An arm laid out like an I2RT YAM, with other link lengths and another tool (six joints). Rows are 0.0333 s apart.
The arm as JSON. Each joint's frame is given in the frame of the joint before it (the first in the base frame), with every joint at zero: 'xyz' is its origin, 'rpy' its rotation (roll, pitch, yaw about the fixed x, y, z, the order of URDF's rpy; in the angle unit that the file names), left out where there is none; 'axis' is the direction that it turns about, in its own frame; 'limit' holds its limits. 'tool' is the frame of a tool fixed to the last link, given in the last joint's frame.
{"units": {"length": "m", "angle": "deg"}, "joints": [
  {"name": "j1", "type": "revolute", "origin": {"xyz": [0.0, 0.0, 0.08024]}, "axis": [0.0, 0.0, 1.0], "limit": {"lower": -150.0, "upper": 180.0}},
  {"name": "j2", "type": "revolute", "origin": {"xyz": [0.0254, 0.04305, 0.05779], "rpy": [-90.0, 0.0, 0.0]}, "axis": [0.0, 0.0, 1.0], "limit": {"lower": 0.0, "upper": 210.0}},
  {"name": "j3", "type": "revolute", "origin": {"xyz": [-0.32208, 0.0, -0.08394], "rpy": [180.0, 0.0, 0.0]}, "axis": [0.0, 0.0, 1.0], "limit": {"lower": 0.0, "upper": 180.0}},
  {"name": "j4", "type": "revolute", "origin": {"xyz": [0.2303, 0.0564, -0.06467]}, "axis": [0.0, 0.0, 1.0], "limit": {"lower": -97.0, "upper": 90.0}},
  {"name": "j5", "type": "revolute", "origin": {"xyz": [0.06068, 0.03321, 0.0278], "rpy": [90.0, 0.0, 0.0]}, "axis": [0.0, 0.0, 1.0], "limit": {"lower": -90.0, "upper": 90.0}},
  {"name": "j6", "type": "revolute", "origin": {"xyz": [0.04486, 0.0, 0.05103], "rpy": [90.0, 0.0, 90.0]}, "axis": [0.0, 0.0, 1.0], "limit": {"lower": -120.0, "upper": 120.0}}
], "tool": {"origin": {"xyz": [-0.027, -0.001, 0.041], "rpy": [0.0, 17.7, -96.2]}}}
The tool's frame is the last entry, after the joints.
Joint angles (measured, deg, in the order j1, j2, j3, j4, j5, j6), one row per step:
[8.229 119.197 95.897 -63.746 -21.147 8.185]
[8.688 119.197 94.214 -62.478 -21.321 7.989]
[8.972 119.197 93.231 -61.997 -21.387 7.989]
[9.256 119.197 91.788 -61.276 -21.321 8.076]
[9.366 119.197 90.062 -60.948 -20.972 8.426]
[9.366 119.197 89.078 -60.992 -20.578 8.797]
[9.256 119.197 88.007 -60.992 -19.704 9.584]
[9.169 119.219 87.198 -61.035 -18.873 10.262]
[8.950 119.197 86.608 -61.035 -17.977 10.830]
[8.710 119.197 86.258 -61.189 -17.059 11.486]
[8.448 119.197 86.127 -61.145 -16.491 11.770]
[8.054 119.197 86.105 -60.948 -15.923 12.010]
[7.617 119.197 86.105 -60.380 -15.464 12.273]
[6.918 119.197 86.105 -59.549 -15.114 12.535]
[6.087 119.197 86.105 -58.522 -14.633 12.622]
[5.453 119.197 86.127 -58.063 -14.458 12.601]
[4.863 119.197 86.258 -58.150 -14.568 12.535]
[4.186 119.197 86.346 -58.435 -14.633 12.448]
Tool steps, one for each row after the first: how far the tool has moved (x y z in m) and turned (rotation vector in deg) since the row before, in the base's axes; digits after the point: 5 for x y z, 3 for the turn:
[-0.00321 0.00307 -0.00663 0.113 0.365 0.650]
[-0.00253 0.00173 -0.00385 -0.012 0.506 0.287]
[-0.00347 0.00138 -0.00577 -0.182 0.734 0.201]
[-0.00491 -0.00049 -0.00698 -0.588 1.448 -0.220]
[-0.00317 -0.00105 -0.00406 -0.581 1.079 -0.343]
[-0.00296 -0.00242 -0.00480 -1.100 1.179 -0.823]
[-0.00231 -0.00210 -0.00386 -1.024 0.946 -0.688]
[-0.00133 -0.00293 -0.00282 -1.032 0.592 -0.705]
[-0.00075 -0.00302 -0.00204 -1.055 0.546 -0.802]
[0.00030 -0.00252 -0.00099 -0.605 0.080 -0.492]
[0.00125 -0.00328 -0.00065 -0.562 -0.191 -0.583]
[0.00224 -0.00331 -0.00060 -0.402 -0.557 -0.660]
[0.00325 -0.00485 -0.00057 -0.264 -0.802 -0.933]
[0.00379 -0.00592 -0.00069 -0.367 -1.053 -0.897]
[0.00209 -0.00438 -0.00018 -0.125 -0.501 -0.609]
[0.00104 -0.00381 0.00059 0.116 -0.050 -0.528]
[0.00048 -0.00452 0.00045 0.053 0.180 -0.594]

